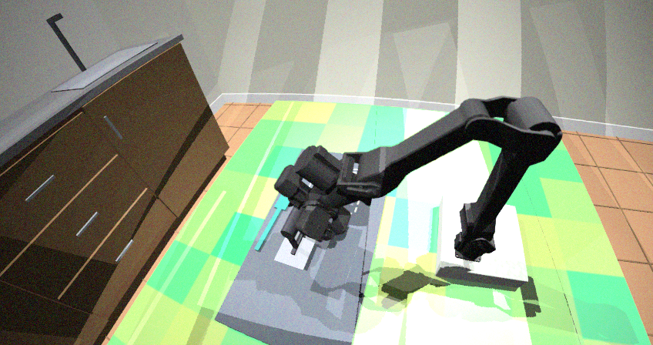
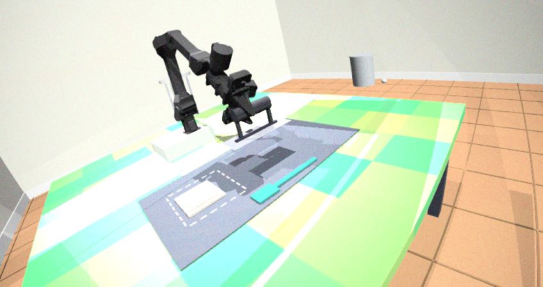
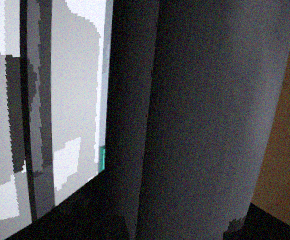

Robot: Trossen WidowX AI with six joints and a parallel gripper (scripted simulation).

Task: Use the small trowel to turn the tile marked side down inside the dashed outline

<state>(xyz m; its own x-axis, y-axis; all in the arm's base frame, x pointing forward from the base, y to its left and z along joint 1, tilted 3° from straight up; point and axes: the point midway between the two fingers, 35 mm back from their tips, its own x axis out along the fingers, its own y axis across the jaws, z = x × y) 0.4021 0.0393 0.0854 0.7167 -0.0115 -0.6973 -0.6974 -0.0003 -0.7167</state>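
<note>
Right now my gripper tip is 20 mm past the dark handled tool and 10 mm above it. From my gripper tip the other things lie so: grey mat: 20 mm behind, 20 mm to the right, 160 mm below; then teal flat tool: 120 mm ahead, 40 mm to the right, 130 mm below; then tile: 20 mm behind, 210 mm to the right, 130 mm below.
</note>
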